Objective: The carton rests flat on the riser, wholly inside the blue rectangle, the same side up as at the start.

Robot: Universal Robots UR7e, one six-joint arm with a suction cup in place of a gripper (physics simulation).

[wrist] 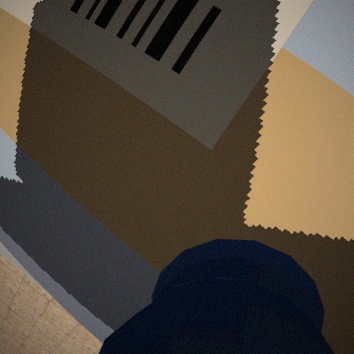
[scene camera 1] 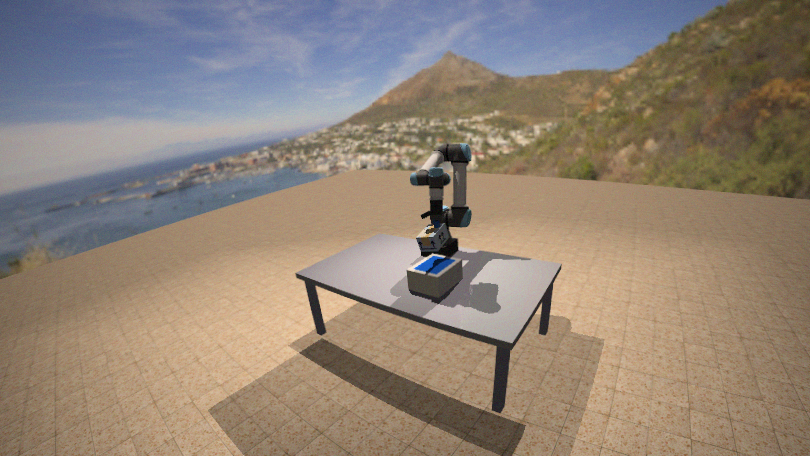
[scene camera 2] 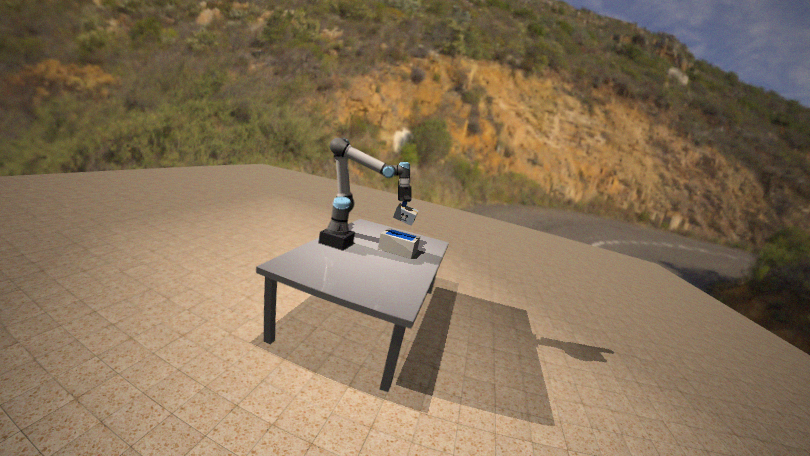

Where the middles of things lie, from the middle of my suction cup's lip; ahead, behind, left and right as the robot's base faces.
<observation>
I see the carton (wrist: 136,136) 3 cm ahead of my suction cup, 1 cm to the right of it and 6 cm below it. Also, from my suction cup: riser (scene camera 1: 436,274) (3 cm ahead, 1 cm to the right, 28 cm below).
</observation>
